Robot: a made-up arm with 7 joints.
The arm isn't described. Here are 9 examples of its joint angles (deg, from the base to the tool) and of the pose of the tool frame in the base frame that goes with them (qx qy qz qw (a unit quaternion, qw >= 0); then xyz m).
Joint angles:
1: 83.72 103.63 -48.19 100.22 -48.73 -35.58 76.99
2: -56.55 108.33 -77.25 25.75 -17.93 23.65 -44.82
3: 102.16 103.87 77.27 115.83 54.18 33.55 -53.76
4: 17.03 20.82 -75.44 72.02 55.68 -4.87 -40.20
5: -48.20 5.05 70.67 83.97 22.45 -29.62 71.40
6: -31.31 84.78 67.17 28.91 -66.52 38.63 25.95
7: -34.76 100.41 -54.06 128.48 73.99 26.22 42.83
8: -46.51 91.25 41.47 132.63 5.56 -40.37 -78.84
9: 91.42 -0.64 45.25 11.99 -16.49 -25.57 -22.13
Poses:
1: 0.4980 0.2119 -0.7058 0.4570 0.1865 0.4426 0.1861
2: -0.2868 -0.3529 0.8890 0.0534 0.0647 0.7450 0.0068
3: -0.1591 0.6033 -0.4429 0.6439 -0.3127 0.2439 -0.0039
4: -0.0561 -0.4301 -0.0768 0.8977 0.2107 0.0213 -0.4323
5: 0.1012 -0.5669 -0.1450 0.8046 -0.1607 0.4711 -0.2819
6: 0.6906 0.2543 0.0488 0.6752 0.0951 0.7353 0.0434
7: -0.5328 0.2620 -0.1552 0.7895 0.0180 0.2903 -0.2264
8: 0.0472 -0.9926 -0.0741 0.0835 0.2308 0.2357 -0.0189
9: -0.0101 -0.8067 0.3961 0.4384 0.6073 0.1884 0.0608
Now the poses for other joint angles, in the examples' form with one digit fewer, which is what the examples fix.
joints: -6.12 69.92 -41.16 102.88 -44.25 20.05 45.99
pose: 0.171 0.013 -0.814 0.555 0.200 0.298 -0.291
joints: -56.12 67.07 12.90 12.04 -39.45 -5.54 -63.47
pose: 0.674 0.057 -0.625 0.390 -0.150 0.715 -0.177
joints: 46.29 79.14 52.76 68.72 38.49 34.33 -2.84
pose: 0.266 -0.836 0.369 0.308 0.014 0.601 0.231
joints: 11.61 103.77 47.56 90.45 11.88 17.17 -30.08
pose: 0.714 -0.697 0.029 0.056 0.147 0.385 0.332
